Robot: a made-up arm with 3 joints. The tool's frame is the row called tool. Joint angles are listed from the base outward. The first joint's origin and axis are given. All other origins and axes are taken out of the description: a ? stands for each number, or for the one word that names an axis. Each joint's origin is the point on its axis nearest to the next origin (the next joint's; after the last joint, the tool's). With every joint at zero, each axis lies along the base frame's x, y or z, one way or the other. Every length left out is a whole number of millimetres.
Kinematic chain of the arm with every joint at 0, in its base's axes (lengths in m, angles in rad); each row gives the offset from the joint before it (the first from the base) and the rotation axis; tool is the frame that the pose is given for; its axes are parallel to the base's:
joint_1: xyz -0.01 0 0.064 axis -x
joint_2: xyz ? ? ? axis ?
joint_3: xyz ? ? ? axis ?
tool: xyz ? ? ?
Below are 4 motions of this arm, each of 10 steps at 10 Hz.
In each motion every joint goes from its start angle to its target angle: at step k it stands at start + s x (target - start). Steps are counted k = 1, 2, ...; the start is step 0. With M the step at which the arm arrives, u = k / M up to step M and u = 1 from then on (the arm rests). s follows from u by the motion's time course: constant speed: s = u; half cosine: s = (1 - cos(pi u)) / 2; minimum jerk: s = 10 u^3 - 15 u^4 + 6 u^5.
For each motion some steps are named. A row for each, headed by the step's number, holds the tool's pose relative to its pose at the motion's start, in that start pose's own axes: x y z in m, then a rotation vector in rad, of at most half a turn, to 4 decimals.
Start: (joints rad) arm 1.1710 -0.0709 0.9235
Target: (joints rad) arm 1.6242 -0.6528 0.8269
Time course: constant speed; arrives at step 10
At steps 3, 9, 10:
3: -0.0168 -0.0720 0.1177 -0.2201 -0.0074 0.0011
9: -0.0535 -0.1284 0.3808 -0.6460 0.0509 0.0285
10: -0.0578 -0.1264 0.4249 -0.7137 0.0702 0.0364

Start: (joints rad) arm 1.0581 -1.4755 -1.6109
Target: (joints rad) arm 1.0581 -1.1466 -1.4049
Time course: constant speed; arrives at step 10
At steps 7, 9, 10:
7: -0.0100 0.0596 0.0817 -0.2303 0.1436 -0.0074
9: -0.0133 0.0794 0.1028 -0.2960 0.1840 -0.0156
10: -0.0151 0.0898 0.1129 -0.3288 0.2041 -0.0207

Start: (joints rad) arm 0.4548 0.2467 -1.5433
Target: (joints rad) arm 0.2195 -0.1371 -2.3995
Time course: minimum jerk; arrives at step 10
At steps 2, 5, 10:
2: -0.0021 -0.0050 -0.0050 0.0223 -0.0464 -0.0132
5: -0.0323 -0.0441 -0.0413 0.1679 -0.4086 -0.1511
10: -0.1004 -0.0845 -0.0847 0.2673 -0.8284 -0.3776

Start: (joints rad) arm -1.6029 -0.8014 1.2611
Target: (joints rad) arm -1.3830 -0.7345 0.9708
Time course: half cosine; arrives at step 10
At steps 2, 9, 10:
2: -0.0128 -0.0006 0.0016 0.0014 -0.0127 -0.0159
9: -0.1313 0.0004 0.0272 -0.0088 -0.1334 -0.1671
10: -0.1346 0.0006 0.0282 -0.0096 -0.1368 -0.1714

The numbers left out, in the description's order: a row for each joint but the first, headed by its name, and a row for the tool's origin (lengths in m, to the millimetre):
joint_2: xyz 0 -0.104 -0.084, axis -z
joint_3: xyz -0.309 -0.442 0, axis +y
tool: xyz 0.101 0 -0.089

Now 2 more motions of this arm.
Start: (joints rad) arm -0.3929 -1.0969 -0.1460
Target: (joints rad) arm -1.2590 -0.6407 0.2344
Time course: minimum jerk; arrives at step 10
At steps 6, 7, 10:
6: -0.0160 0.1793 -0.3147 0.3419 -0.2247 -0.3055
7: 0.0104 0.2399 -0.3776 0.4495 -0.2643 -0.3549
10: 0.0494 0.3105 -0.4347 0.5732 -0.3022 -0.3956

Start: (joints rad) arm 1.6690 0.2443 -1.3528
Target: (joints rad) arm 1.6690 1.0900 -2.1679
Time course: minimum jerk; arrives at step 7
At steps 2, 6, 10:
2: -0.0016 0.0290 0.0636 -0.1209 -0.1178 -0.0194
6: -0.0168 0.3554 0.3251 -0.8335 -0.7494 0.1517
10: -0.0172 0.3675 0.3284 -0.8528 -0.7649 0.1636

